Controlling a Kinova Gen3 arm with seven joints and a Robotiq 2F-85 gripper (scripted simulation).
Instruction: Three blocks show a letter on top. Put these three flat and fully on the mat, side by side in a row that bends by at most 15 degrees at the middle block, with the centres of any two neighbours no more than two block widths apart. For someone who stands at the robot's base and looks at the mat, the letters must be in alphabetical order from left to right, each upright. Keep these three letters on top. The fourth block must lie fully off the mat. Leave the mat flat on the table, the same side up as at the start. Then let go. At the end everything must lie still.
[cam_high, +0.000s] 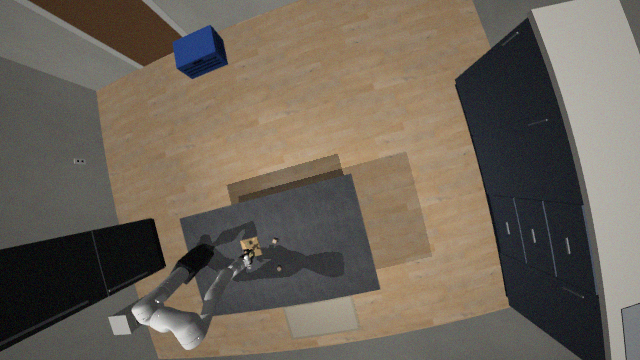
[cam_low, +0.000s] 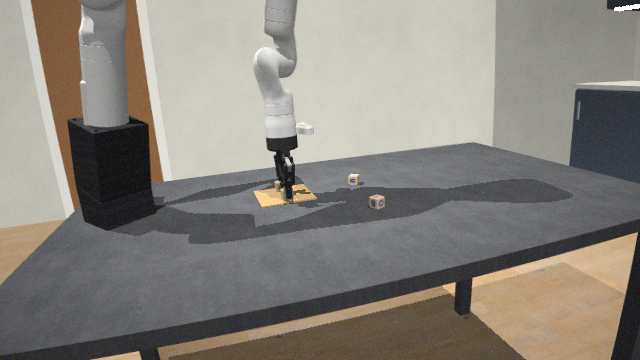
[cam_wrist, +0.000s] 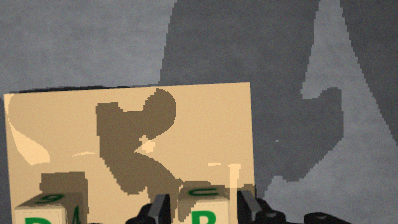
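Right now my hand is 4 cm to the right of the mat and 2 cm above it. From my hand the other things lie so: green-marked block: 1 cm ahead, 8 cm to the left, 1 cm below.
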